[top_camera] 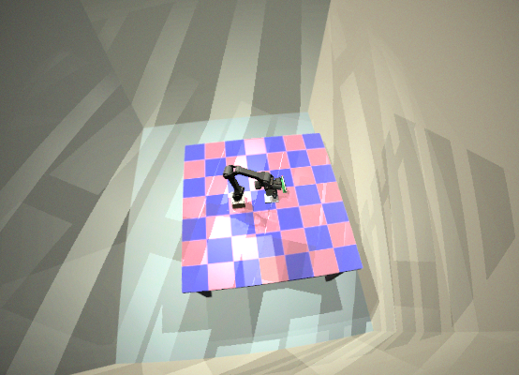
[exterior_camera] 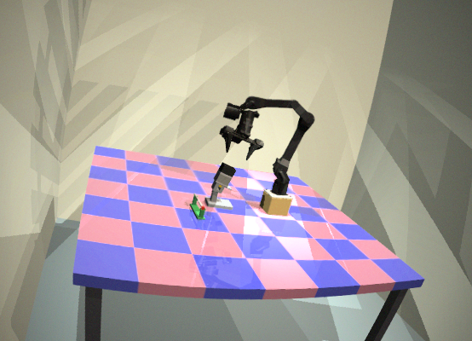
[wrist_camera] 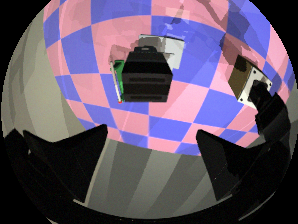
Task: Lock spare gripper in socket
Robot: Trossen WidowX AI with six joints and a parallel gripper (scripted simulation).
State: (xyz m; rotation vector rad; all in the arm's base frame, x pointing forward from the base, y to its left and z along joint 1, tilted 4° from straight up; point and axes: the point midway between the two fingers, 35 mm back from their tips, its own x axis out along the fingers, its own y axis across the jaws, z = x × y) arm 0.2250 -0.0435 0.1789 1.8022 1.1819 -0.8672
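Now: the green bar-shaped piece 200 mm below my gripper tip, 160 mm ahead of it and 70 mm to the left of it. Round my gripper tip: spare gripper (100 mm below, 30 mm ahead, 20 mm to the right); grey mount (180 mm below, 30 mm ahead, 20 mm to the right).
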